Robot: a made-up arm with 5 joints.
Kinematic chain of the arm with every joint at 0, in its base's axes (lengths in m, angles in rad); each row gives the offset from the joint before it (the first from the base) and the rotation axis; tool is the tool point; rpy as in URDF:
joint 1: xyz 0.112 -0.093 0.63 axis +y
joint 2: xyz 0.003 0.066 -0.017 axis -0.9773 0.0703 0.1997
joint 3: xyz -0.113 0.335 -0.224 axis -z
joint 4: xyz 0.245 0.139 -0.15 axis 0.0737 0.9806 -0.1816
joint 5: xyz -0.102 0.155 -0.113 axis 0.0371 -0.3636 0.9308
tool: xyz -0.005 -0.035 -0.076 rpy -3.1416 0 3.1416
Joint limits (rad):
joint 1: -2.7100..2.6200
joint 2: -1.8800..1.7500
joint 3: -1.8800..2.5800
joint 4: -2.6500..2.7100
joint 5: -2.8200..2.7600
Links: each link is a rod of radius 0.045 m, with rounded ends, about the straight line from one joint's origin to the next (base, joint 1, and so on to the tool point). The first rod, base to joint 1, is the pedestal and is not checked.
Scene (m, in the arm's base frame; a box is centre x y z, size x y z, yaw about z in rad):
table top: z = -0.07
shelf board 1: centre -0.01 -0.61 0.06 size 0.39 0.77 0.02 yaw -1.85
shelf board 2: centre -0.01 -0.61 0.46 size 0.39 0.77 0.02 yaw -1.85
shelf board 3: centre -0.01 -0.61 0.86 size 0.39 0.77 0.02 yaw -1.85
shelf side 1: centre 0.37 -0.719 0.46 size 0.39 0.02 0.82 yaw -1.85
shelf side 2: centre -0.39 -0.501 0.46 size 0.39 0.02 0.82 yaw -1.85
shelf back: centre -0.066 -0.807 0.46 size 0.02 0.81 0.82 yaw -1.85
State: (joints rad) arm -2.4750 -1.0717 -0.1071 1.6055 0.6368
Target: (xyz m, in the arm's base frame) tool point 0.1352 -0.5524 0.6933
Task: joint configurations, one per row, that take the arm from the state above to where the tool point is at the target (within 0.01 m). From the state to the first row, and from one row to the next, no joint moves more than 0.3 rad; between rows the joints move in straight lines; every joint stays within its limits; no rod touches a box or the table.
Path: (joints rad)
1: -2.4403 -0.8141 0.1855 1.6221 0.6017
2: -2.4056 -0.5565 0.4780 1.6388 0.5666
3: -2.3709 -0.2989 0.7706 1.6554 0.5315
4: -2.3362 -0.0413 1.0632 1.6720 0.4964
5: -2.3015 0.2162 1.3558 1.6887 0.4614
6: -2.2669 0.4738 1.6483 1.7053 0.4263
7: -2.2322 0.7314 1.9409 1.7219 0.3912
8: -2.1975 0.9890 2.2335 1.7386 0.3561
9: -2.1628 1.2466 2.5261 1.7552 0.3210
10: -2.1968 1.3080 2.5078 1.4709 0.4443
11: -2.2309 1.3693 2.4896 1.1867 0.5676
12: -2.2650 1.4307 2.4714 0.9024 0.6909
13: -2.2990 1.4920 2.4532 0.6181 0.8143
14: -2.3331 1.5534 2.4349 0.3339 0.9376

